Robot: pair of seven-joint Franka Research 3 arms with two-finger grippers.
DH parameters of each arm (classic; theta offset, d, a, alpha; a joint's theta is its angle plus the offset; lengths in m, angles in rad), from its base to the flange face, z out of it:
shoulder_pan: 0 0.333 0 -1.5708
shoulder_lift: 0 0 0 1.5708
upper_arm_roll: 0 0.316 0.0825 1.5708
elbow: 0 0 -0.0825 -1.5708
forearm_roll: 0 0.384 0 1.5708
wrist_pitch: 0 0 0.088 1.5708
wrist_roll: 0 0.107 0 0
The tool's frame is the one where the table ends.
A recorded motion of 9 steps. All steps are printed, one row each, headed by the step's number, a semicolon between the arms.
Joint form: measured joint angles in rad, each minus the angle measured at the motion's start. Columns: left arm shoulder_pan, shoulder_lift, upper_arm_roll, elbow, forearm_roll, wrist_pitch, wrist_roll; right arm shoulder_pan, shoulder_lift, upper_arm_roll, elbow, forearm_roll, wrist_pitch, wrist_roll.
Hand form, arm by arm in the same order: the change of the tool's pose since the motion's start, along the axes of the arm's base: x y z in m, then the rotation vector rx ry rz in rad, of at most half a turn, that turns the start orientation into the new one. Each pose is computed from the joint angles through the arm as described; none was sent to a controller.
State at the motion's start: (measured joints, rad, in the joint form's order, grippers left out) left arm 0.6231 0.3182 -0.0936 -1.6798 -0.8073 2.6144 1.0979; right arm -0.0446 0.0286 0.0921 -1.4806 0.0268 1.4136 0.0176
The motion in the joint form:
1: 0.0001 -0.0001 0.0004 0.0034 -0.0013 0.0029 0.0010; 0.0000 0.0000 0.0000 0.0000 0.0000 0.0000 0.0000
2: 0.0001 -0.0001 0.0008 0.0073 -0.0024 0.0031 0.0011; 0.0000 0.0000 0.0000 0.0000 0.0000 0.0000 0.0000
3: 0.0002 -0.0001 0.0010 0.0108 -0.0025 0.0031 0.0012; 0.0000 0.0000 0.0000 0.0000 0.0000 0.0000 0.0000
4: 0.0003 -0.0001 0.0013 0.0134 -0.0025 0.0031 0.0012; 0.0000 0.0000 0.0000 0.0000 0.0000 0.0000 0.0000
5: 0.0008 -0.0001 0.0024 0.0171 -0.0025 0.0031 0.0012; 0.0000 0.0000 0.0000 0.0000 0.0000 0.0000 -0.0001
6: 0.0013 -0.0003 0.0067 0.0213 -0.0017 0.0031 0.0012; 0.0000 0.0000 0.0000 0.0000 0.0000 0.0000 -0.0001
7: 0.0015 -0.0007 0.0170 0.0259 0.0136 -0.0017 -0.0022; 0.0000 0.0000 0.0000 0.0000 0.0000 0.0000 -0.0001
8: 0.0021 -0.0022 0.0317 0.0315 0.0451 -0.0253 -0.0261; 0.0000 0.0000 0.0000 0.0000 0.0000 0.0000 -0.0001
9: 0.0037 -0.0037 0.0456 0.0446 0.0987 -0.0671 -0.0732; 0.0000 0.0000 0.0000 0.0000 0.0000 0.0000 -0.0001
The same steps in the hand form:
1: 0.0000 0.0008 0.0021 0.0033 -0.0048 0.0024; 0.0000 0.0000 0.0000 0.0000 0.0000 0.0000
2: 0.0003 0.0013 0.0041 0.0048 -0.0086 0.0034; 0.0000 0.0000 0.0000 0.0000 0.0000 0.0000
3: 0.0005 0.0018 0.0059 0.0066 -0.0116 0.0038; 0.0000 0.0000 0.0000 0.0000 0.0000 0.0000
4: 0.0006 0.0022 0.0072 0.0080 -0.0138 0.0043; 0.0000 0.0000 0.0000 0.0000 0.0000 0.0000
5: 0.0004 0.0033 0.0091 0.0102 -0.0168 0.0059; 0.0000 0.0000 0.0000 0.0000 0.0000 0.0001
6: -0.0008 0.0061 0.0114 0.0142 -0.0194 0.0103; 0.0000 0.0000 0.0000 0.0000 0.0000 0.0001
7: -0.0035 0.0112 0.0137 0.0262 -0.0126 0.0132; 0.0000 0.0000 0.0000 0.0000 0.0000 0.0001
8: -0.0071 0.0168 0.0157 0.0266 0.0093 0.0156; 0.0000 0.0000 0.0000 0.0000 0.0000 0.0001
9: -0.0097 0.0212 0.0198 0.0204 0.0451 0.0156; 0.0000 0.0000 0.0000 0.0000 0.0000 0.0001

